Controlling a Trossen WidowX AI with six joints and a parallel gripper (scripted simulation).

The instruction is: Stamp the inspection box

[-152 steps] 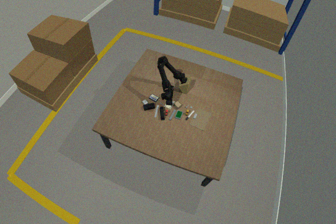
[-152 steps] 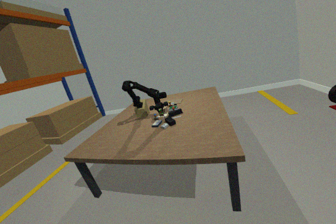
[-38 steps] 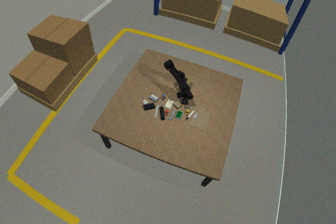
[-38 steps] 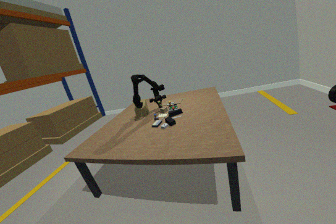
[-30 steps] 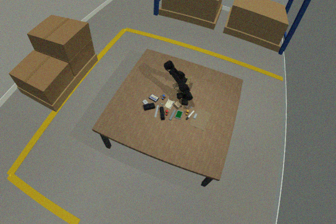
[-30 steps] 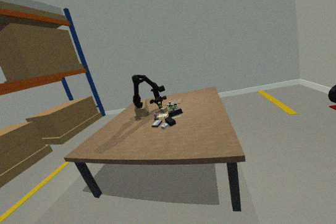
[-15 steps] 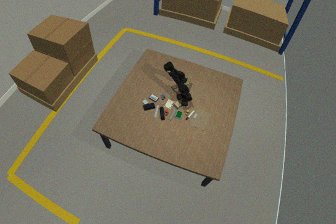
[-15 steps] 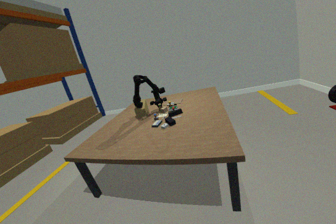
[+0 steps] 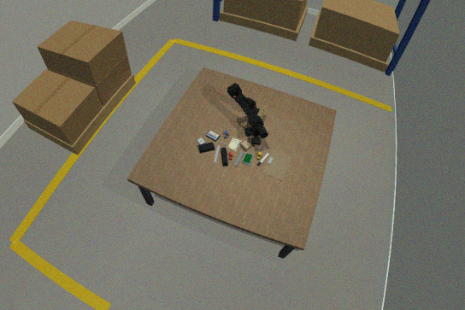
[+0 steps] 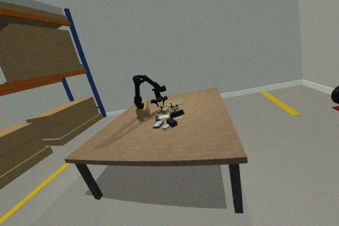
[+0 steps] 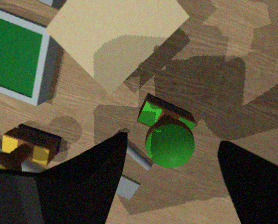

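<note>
The green stamp lies 40 mm below my gripper tip. From my gripper tip the other things lie so: grey square plate 10 mm ahead, 90 mm to the left, 60 mm below; then yellow-knobbed stamp 100 mm ahead, 70 mm to the left, 40 mm below; then tan block 50 mm ahead, 50 mm to the right, 30 mm below.
</note>
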